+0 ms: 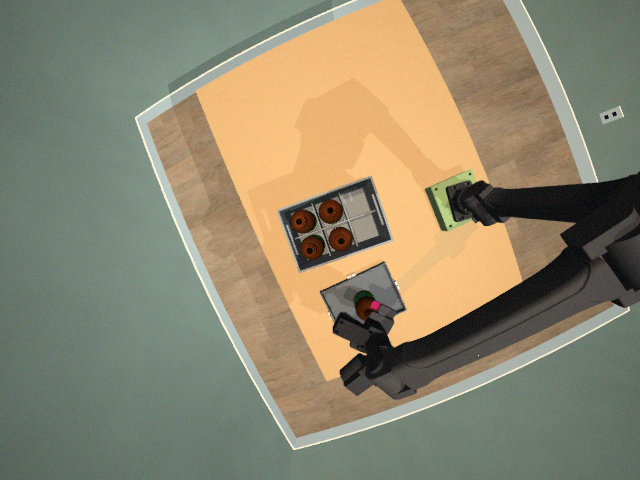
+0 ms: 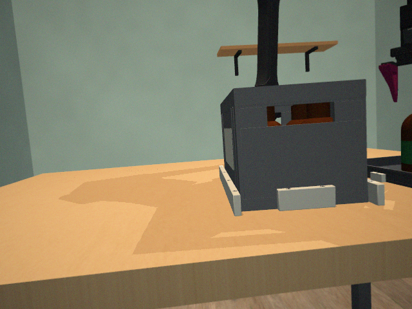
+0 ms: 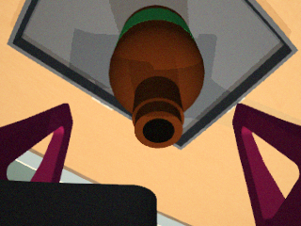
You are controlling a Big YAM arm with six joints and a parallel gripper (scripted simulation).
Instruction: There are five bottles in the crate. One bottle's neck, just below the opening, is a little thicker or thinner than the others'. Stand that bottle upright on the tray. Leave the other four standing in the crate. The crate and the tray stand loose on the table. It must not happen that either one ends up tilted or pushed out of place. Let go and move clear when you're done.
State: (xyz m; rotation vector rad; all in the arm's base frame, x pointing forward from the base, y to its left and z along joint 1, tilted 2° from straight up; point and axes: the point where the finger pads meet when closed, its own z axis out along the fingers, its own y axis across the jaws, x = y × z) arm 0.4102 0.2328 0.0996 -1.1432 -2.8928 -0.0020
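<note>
My gripper is now 140 mm above the grey tray. From my hand the other things lie so: dark grey crate 290 mm to the right, 70 mm below, 10 mm ahead.
</note>
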